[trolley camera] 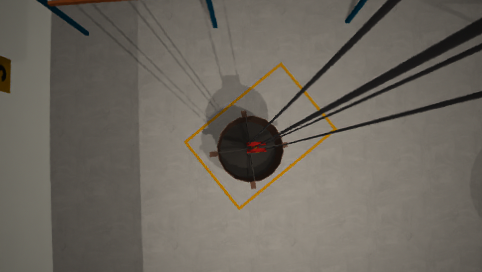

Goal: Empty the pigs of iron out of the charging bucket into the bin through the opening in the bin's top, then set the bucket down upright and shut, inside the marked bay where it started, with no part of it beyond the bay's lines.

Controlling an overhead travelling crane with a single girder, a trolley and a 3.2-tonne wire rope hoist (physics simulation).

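Observation:
The charging bucket (234, 161), round and dark with a rusty brown rim and four brown lugs, hangs below the trolley. It looks level, and its shadow lies apart from it at the upper left. Its inside is dark; no pigs of iron can be made out, and its bottom is too dark to judge. My gripper, the red hook block (256, 147), is over the bucket's middle and holds it by thin slings. The marked bay (212, 175), a yellow-orange outline, surrounds the bucket in the view; the bucket appears nearer its lower right line. The bin does not show.
Dark hoist ropes run from the hook block to the upper right. Blue posts (212, 14) (355, 11) and an orange beam (90, 2) show at the top edge. A yellow sign (4, 75) is at the left edge, beside a darker floor strip (95, 150).

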